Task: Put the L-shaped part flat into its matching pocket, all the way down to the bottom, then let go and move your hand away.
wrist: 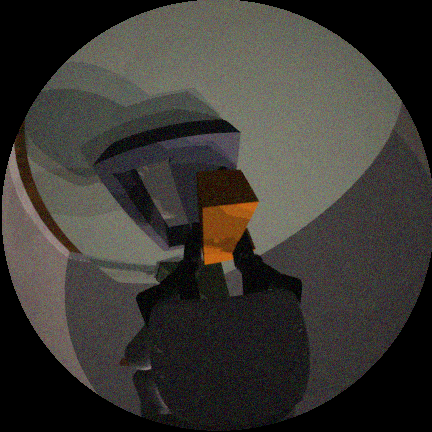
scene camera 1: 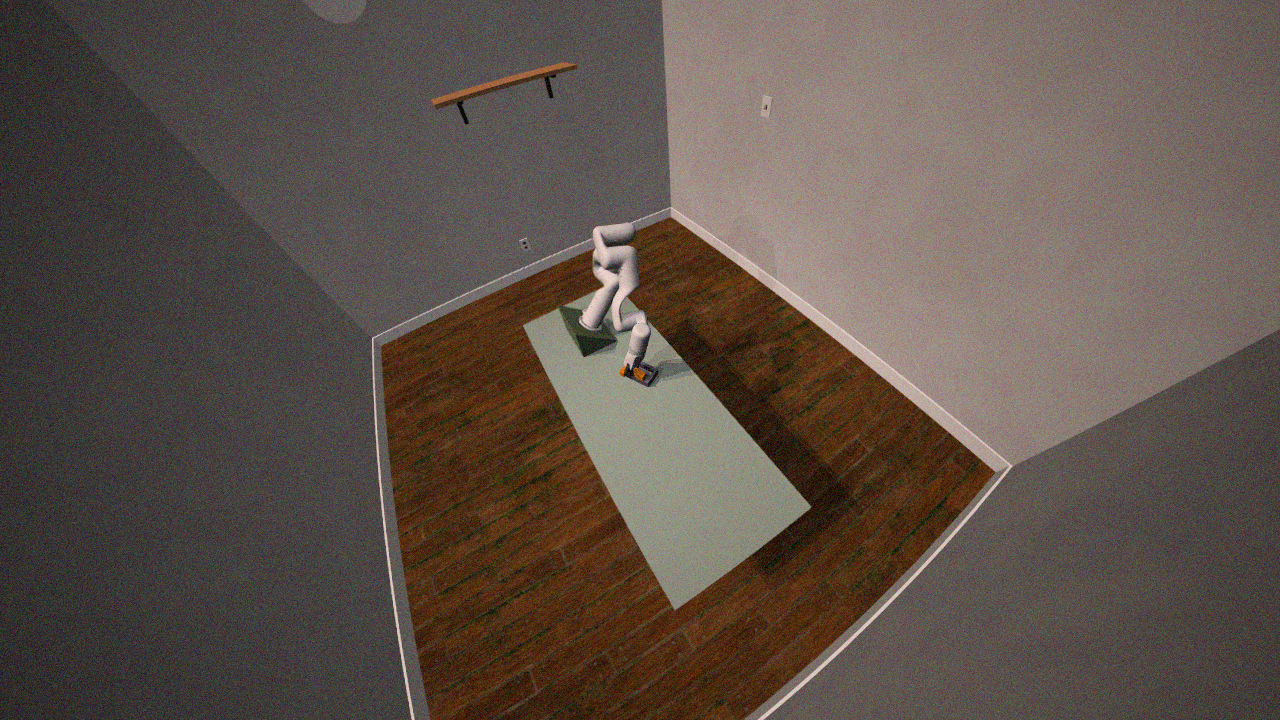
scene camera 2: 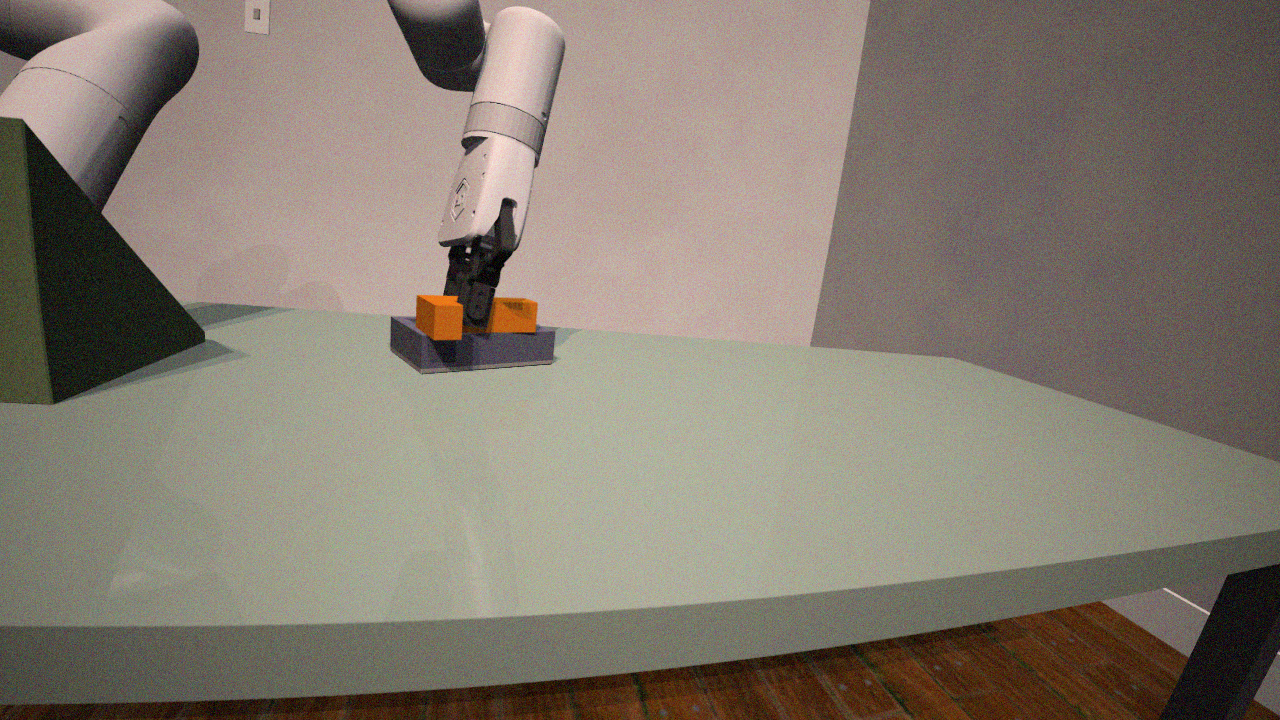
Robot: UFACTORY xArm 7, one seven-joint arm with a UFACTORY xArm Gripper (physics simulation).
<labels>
my gripper: grips an orange L-shaped part [scene camera 2: 440, 317], touches a grey pocket block
</labels>
